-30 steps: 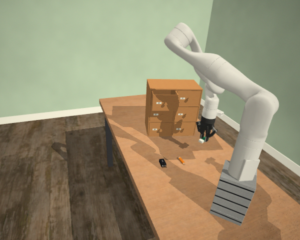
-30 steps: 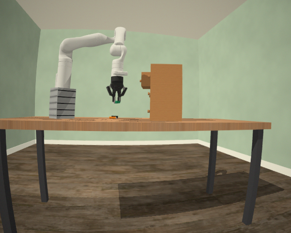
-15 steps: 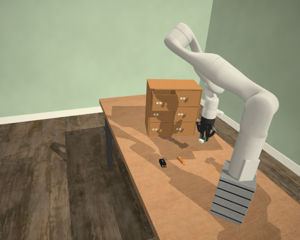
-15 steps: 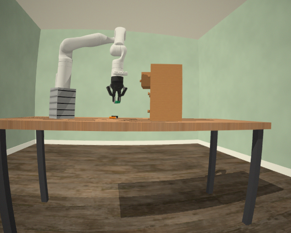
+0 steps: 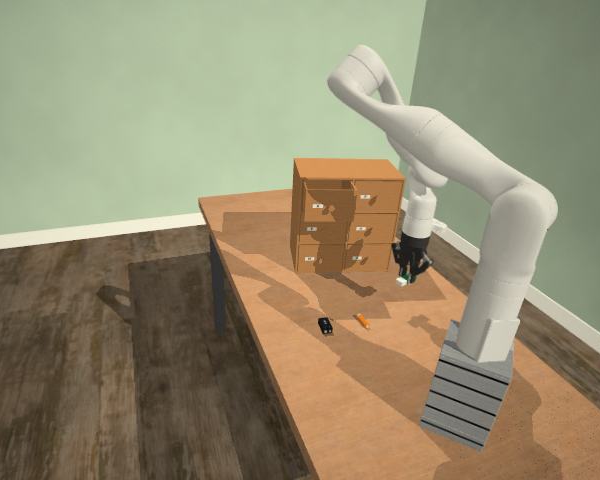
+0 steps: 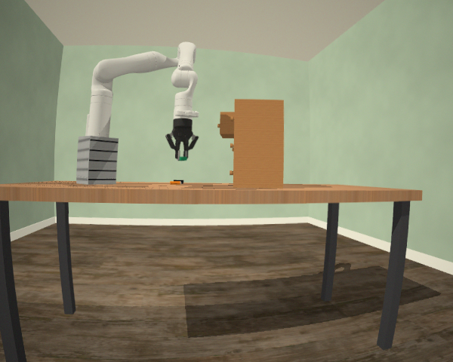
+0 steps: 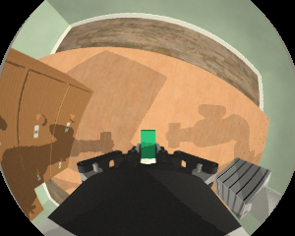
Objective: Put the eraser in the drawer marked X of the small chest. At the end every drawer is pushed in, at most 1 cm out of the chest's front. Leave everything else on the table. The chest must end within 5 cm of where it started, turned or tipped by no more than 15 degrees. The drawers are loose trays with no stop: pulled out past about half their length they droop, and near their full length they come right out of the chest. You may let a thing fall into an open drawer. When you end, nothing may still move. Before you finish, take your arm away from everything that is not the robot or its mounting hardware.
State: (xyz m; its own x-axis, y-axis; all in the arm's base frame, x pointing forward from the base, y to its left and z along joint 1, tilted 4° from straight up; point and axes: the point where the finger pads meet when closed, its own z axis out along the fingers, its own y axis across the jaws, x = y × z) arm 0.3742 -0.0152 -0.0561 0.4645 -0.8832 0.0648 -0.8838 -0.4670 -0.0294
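Now: the orange pencil stub 13 cm to the left of my hand, 11 cm below it and 5 cm behind it. From my hand the other things lie so: black block: 24 cm to the left, 11 cm below, 7 cm behind; then white eraser: 1 cm to the left, 1 cm below.
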